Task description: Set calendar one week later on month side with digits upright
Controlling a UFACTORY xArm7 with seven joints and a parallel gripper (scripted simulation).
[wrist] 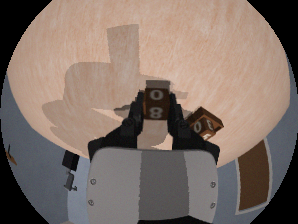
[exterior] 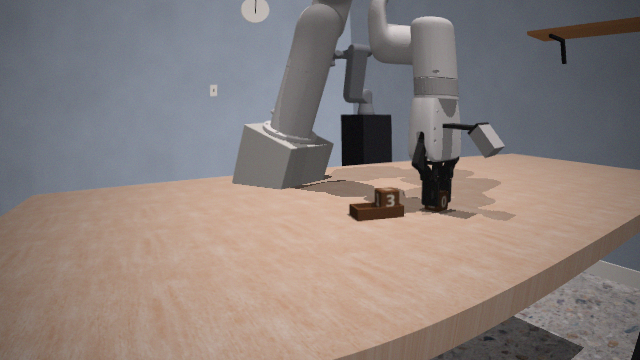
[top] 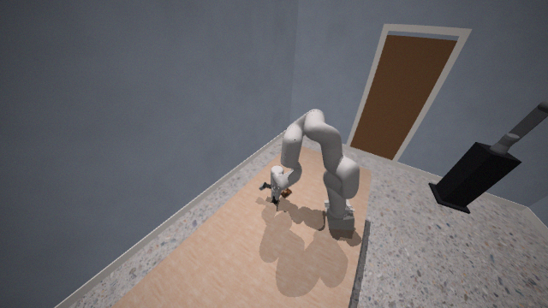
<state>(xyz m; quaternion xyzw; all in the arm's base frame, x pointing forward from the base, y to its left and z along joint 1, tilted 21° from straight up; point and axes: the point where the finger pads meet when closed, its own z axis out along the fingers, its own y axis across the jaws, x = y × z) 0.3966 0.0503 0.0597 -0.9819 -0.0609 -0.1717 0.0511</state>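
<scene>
Now: the cube 1 cm below my hand. From my hand the other things lie so: brown wooden tray (10 cm to the right, 4 cm behind, 2 cm below).
</scene>
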